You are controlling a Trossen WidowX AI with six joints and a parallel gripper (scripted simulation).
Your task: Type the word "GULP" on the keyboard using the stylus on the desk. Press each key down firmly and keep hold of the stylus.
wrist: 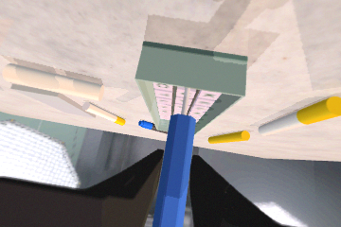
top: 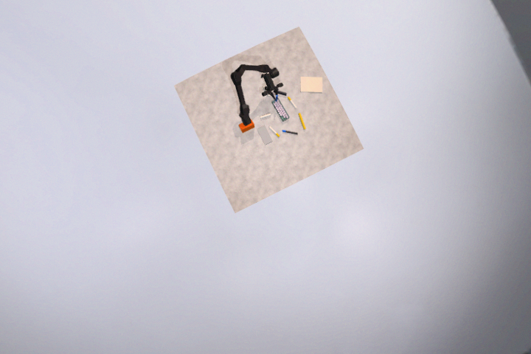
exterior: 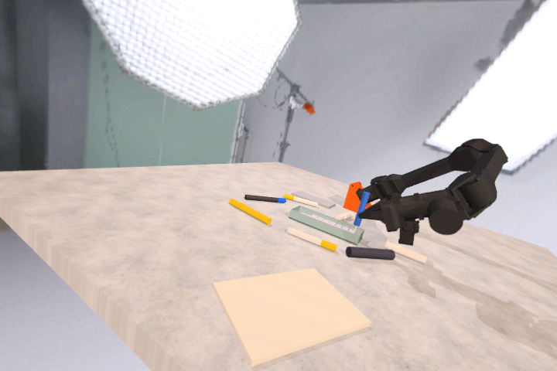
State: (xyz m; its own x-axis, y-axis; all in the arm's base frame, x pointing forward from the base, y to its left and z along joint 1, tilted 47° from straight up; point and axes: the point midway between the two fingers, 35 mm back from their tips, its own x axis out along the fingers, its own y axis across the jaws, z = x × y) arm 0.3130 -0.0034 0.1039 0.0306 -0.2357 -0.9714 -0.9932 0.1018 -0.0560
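Now: gripper tip 8 cm short of the black cylinder, 6 cm to the right of it and 6 cm above it. Round my gripper tip: blue stylus: 1 cm below; then yellow stick: 27 cm to the right, 11 cm ahead, 6 cm below; then grey flat block: 24 cm behind, 20 cm to the right, 6 cm below.
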